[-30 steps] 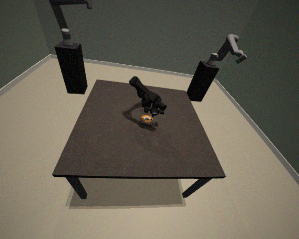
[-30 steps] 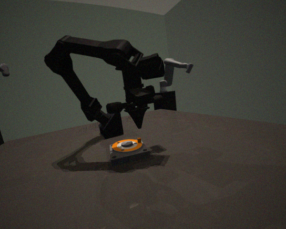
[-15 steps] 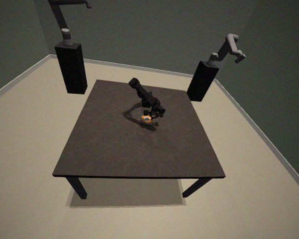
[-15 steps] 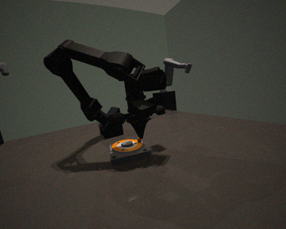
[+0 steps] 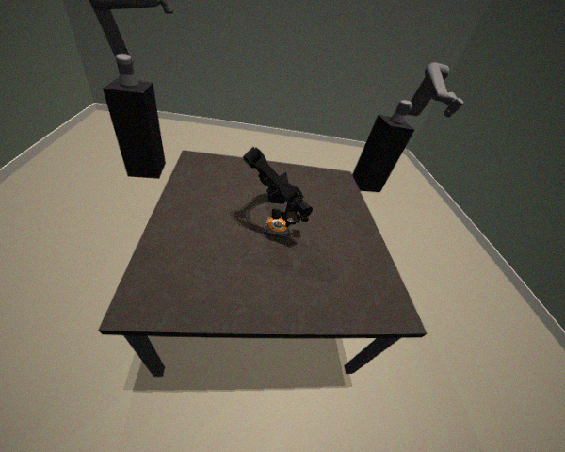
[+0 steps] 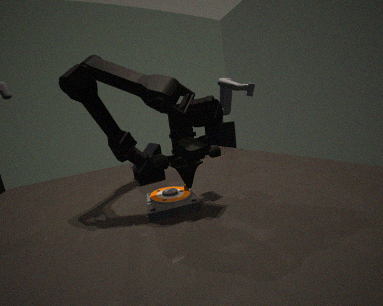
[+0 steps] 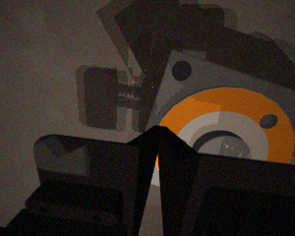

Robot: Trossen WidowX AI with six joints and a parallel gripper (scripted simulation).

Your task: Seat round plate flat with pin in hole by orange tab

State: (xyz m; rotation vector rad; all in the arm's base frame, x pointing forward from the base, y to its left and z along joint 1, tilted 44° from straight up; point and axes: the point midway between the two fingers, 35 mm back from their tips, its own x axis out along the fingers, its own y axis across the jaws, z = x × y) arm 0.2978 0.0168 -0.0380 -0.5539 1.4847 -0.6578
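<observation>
The square grey base is 20 mm behind my gripper tip, 50 mm to the right of it and 20 mm below it.
</observation>
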